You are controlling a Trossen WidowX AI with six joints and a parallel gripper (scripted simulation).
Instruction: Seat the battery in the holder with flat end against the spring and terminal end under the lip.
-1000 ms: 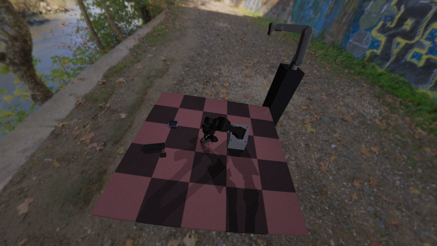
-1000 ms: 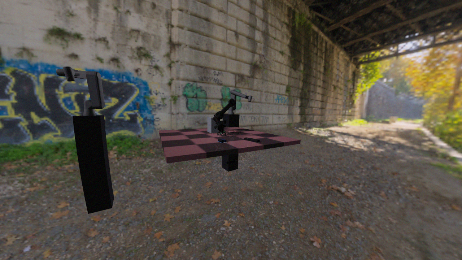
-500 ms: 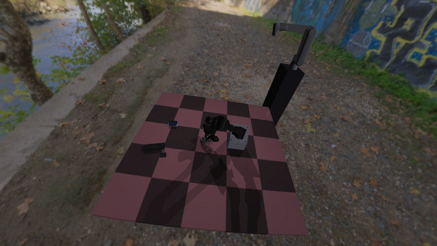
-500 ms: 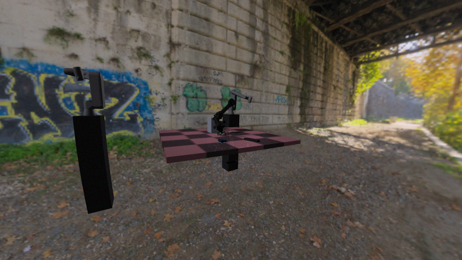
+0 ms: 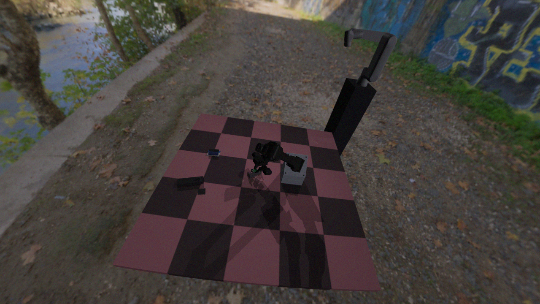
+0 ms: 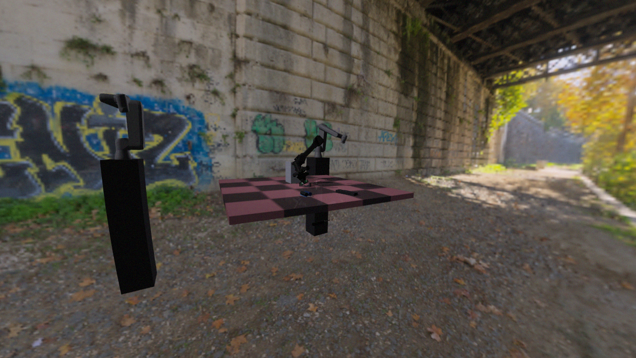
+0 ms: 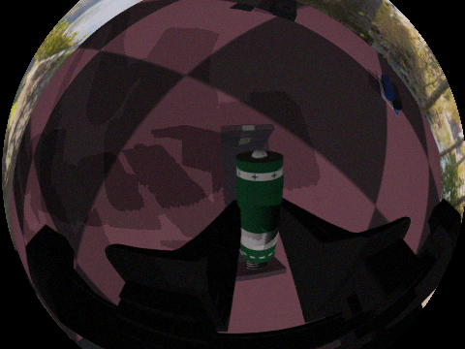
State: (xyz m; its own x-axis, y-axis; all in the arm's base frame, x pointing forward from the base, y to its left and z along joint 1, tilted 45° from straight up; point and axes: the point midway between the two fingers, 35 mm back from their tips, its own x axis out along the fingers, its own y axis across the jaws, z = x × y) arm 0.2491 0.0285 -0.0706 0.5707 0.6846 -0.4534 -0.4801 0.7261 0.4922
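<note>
My gripper tip is 10 mm below the battery. Also, from my gripper tip: long black bar 410 mm ahead, 100 mm to the left, 10 mm below; small black block 330 mm ahead, 160 mm to the left, 30 mm below.
</note>
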